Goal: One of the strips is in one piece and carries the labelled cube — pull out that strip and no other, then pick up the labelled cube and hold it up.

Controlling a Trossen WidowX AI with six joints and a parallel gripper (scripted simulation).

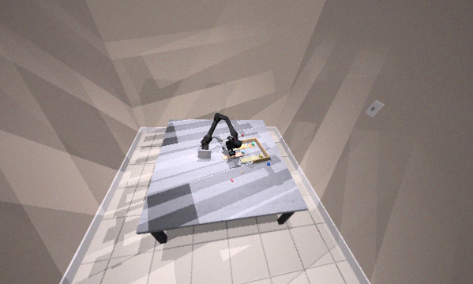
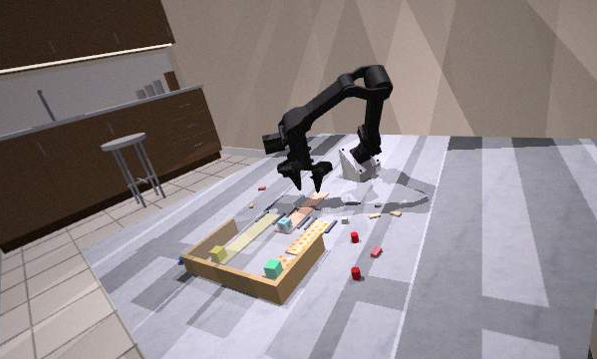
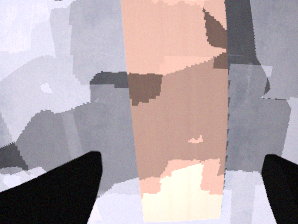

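The orange-dotted strip is 130 mm ahead of my gripper tip, 150 mm to the left of it and 40 mm below it.
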